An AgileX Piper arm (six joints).
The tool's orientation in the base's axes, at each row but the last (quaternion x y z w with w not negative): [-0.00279 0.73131 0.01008 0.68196]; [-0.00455 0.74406 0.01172 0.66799]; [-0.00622 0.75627 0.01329 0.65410]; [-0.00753 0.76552 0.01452 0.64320]
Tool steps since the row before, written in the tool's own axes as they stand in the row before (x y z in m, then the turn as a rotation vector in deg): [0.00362 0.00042 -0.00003 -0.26 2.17 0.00]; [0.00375 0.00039 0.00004 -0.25 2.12 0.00]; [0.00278 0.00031 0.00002 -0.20 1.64 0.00]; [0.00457 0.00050 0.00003 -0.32 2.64 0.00]
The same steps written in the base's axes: [-0.00029 0.00045 -0.00360 -0.02 2.17 0.28]; [-0.00037 0.00042 -0.00373 -0.02 2.12 0.27]; [-0.00039 0.00033 -0.00275 -0.02 1.64 0.22]; [-0.00077 0.00053 -0.00450 -0.02 2.64 0.35]
